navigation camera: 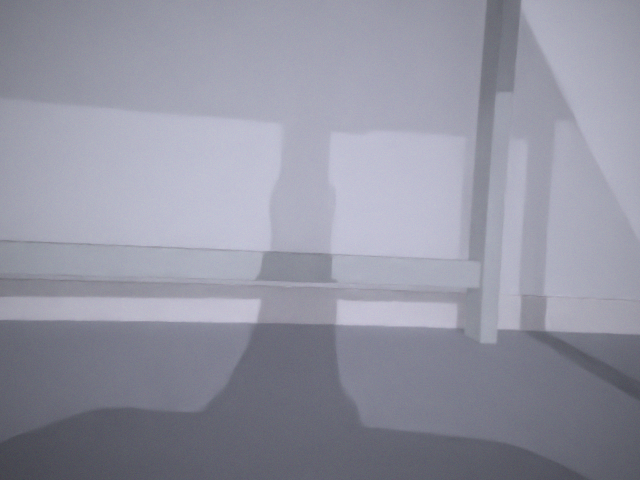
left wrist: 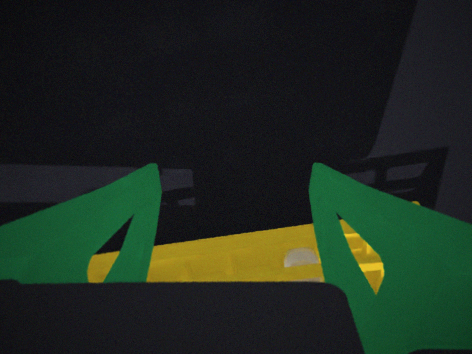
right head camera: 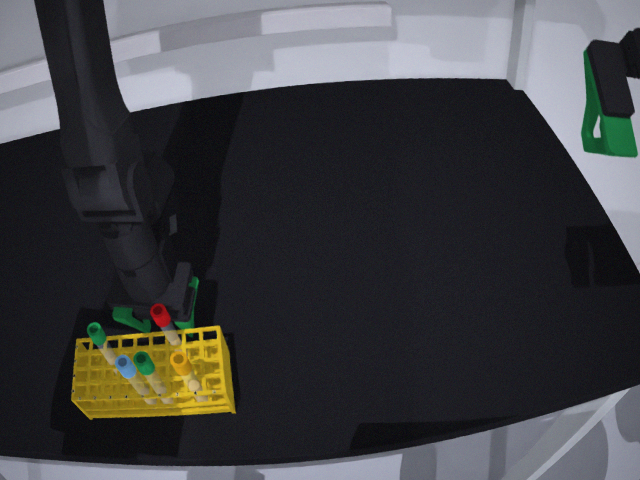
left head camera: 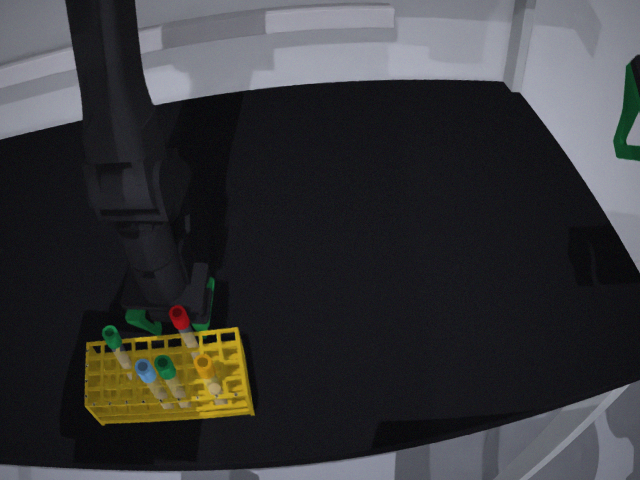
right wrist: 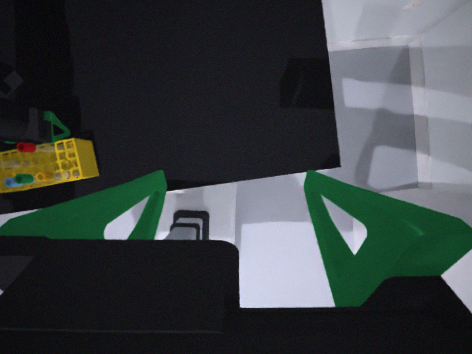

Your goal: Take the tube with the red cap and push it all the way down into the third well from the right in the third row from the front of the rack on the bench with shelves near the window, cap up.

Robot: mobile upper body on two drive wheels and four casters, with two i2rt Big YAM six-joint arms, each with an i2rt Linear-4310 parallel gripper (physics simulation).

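Places are measured from the left arm's base along level axes (x ahead, y left, z up), in millimetres.
Where they show: left gripper, fingertip midpoint: [left wrist: 235,176] [right wrist: 57,133]; right gripper, fingertip midpoint: [right head camera: 637,146] [right wrist: 235,178].
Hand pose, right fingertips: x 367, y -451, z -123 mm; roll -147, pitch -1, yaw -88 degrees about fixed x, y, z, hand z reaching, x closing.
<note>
Each offset is from my right fingertips to the centre of the thing. Level surfaces: height alone.
The red-capped tube @(dx +32, dy +413, dz -309 mm) [left head camera: 179,316] [right head camera: 160,314] [right wrist: 26,147] is in the yellow rack @(dx -8, dy +447, dz -344 mm) [left head camera: 149,415] [right head camera: 134,411] [left wrist: 225,250] [right wrist: 89,157], cap up, near the rack's upper edge as pictured in the head views. Its exact well and depth cannot be told. My left gripper [left head camera: 179,329] [right head camera: 168,330] [left wrist: 235,176] is partly open and empty, low at that upper edge, with its fingers to either side of the red-capped tube as pictured. The red cap does not show in the left wrist view. My right gripper [right wrist: 235,178] is wide open and empty, off the bench's right side in the head views.
A green-capped tube @(dx -6, dy +490, dz -309 mm) [left head camera: 111,335] [right head camera: 96,333], a blue-capped tube @(dx -40, dy +440, dz -309 mm) [left head camera: 145,370] [right head camera: 125,366], another green-capped tube @(dx -34, dy +419, dz -309 mm) [left head camera: 164,366] [right head camera: 143,363] and an orange-capped tube @(dx -26, dy +377, dz -309 mm) [left head camera: 204,365] [right head camera: 180,362] also stand in the rack. The black bench top @(dz -373 mm) [left head camera: 387,232] [right head camera: 387,232] extends right of the rack.
</note>
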